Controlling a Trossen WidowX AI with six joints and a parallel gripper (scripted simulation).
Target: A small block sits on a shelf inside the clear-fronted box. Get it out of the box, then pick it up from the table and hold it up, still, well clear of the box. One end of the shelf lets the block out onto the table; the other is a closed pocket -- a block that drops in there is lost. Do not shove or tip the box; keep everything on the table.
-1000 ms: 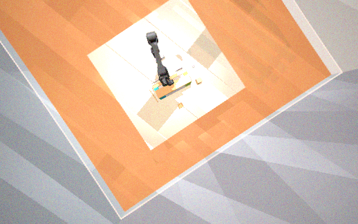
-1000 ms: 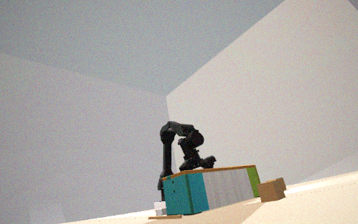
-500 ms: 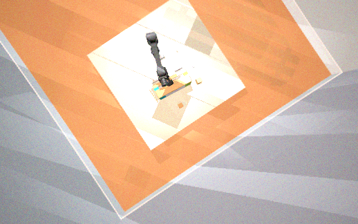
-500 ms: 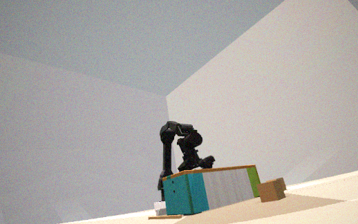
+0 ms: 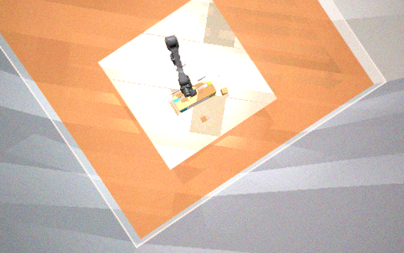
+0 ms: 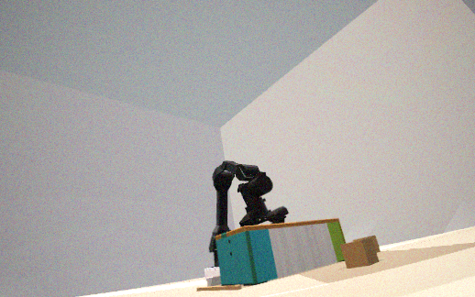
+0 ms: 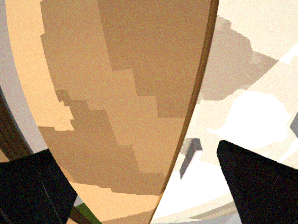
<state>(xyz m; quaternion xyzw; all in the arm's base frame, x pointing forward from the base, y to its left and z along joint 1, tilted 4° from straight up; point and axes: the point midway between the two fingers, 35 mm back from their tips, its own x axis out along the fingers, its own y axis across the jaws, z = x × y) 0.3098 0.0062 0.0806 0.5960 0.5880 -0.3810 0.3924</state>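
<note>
The box is 4 cm ahead of my gripper tip, 2 cm to the right of it and 3 cm below it. From my gripper tip the other things lie so: block: 31 cm ahead, 5 cm to the right, 6 cm below; then flat tan strip: 7 cm ahead, 26 cm to the right, 8 cm below.
</note>
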